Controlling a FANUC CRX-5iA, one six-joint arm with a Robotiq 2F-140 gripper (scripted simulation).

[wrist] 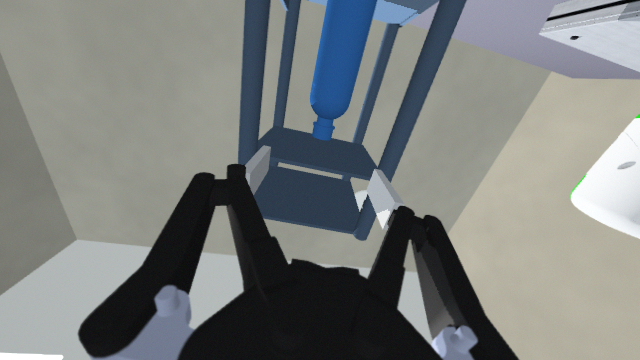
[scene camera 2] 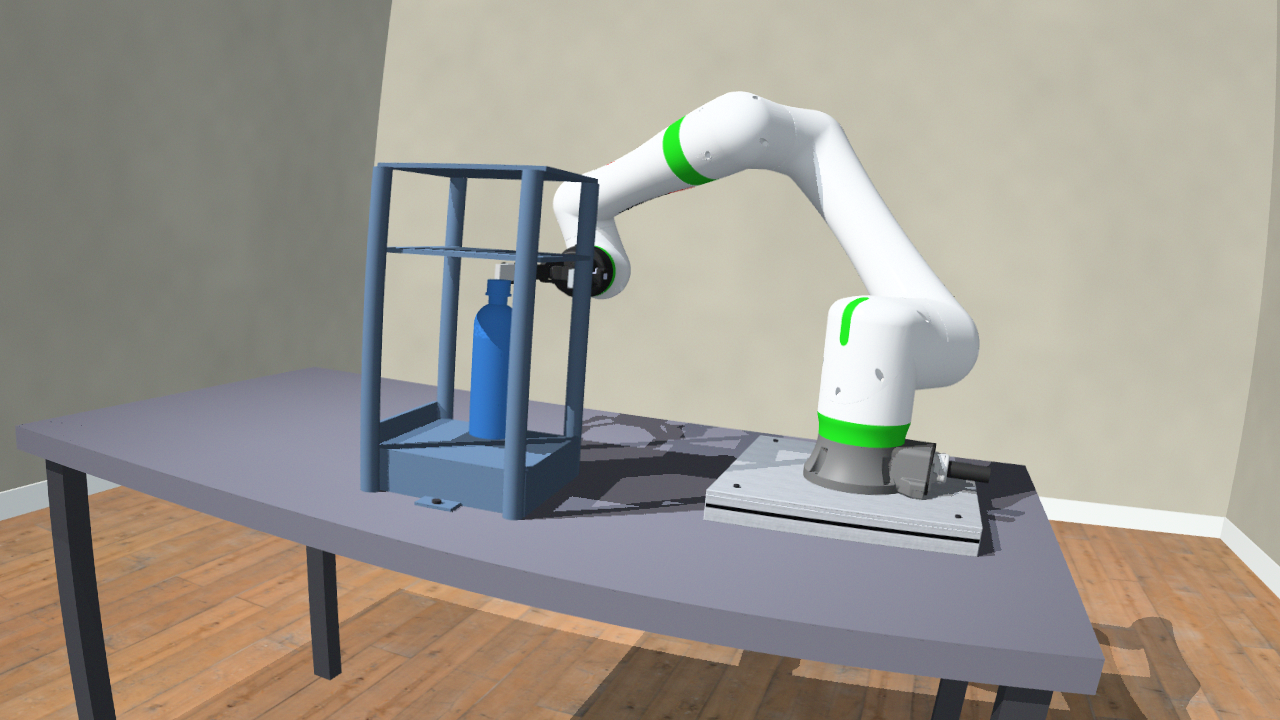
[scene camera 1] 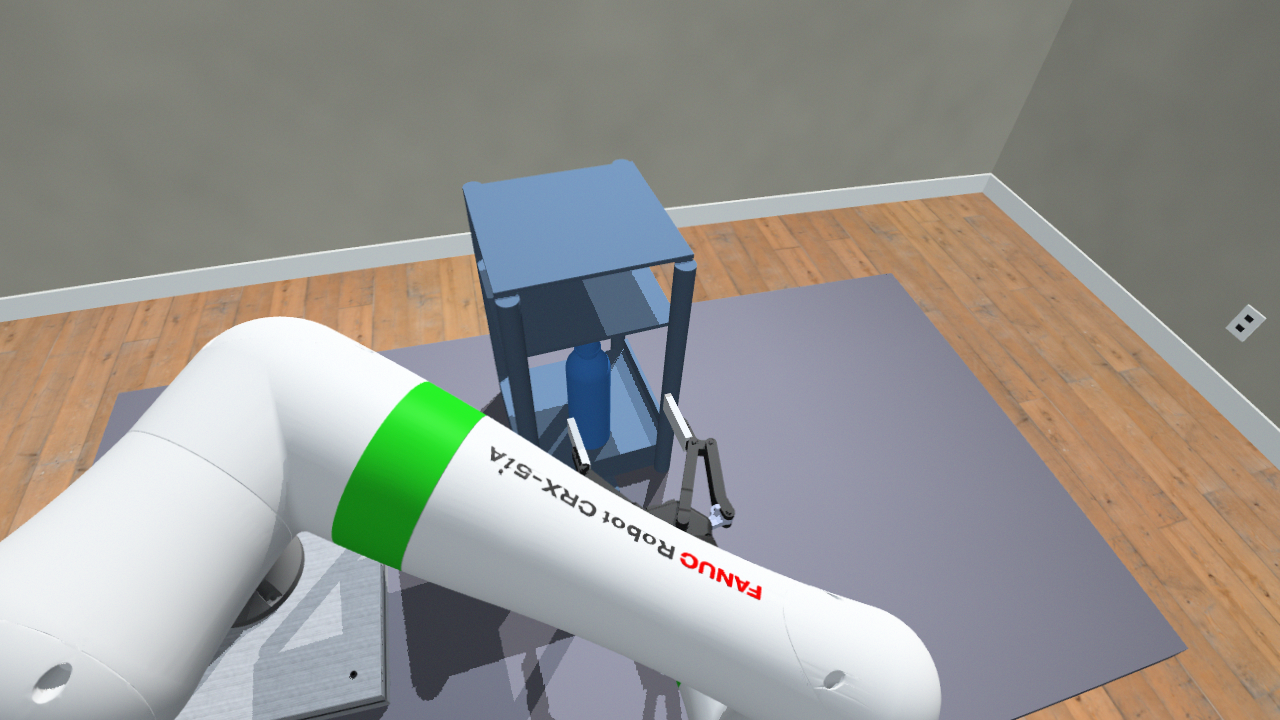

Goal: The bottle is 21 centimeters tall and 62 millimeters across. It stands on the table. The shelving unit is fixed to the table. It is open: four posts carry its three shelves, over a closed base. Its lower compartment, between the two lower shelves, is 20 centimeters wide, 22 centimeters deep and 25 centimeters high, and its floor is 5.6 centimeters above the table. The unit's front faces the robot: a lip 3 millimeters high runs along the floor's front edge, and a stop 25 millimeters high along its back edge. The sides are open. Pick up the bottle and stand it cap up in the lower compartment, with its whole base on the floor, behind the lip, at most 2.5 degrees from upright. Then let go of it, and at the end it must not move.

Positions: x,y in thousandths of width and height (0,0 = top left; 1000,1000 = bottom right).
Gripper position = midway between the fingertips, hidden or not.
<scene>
In view: the gripper (scene camera 1: 484,574) and a blue bottle (scene camera 2: 384,469).
The blue bottle is seen too in scene camera 1 (scene camera 1: 460,515). The gripper shows as well in the wrist view (wrist: 502,471) and in scene camera 2 (scene camera 2: 417,383).
</scene>
